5 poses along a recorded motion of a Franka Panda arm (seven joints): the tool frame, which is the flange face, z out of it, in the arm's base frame.
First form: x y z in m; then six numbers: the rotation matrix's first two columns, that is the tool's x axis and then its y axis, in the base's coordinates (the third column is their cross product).
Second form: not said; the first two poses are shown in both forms.
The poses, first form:
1: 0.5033 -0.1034 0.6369 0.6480 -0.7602 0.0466 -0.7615 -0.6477 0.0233
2: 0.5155 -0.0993 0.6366 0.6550 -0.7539 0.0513 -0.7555 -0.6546 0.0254
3: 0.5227 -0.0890 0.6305 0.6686 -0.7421 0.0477 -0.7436 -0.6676 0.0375
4: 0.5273 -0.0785 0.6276 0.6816 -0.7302 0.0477 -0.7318 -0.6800 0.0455
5: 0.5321 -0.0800 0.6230 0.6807 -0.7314 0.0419 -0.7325 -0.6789 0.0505
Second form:
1:
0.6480 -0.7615 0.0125 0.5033
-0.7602 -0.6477 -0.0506 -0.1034
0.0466 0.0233 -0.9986 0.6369
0 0 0 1

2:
0.6550 -0.7555 0.0144 0.5155
-0.7539 -0.6546 -0.0554 -0.0993
0.0513 0.0254 -0.9983 0.6366
0 0 0 1

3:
0.6686 -0.7436 0.0040 0.5227
-0.7421 -0.6676 -0.0605 -0.0890
0.0477 0.0375 -0.9982 0.6305
0 0 0 1

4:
0.6816 -0.7318 -0.0008 0.5273
-0.7302 -0.6800 -0.0659 -0.0785
0.0477 0.0455 -0.9978 0.6276
0 0 0 1

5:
0.6807 -0.7325 -0.0085 0.5321
-0.7314 -0.6789 -0.0651 -0.0800
0.0419 0.0505 -0.9979 0.6230
0 0 0 1

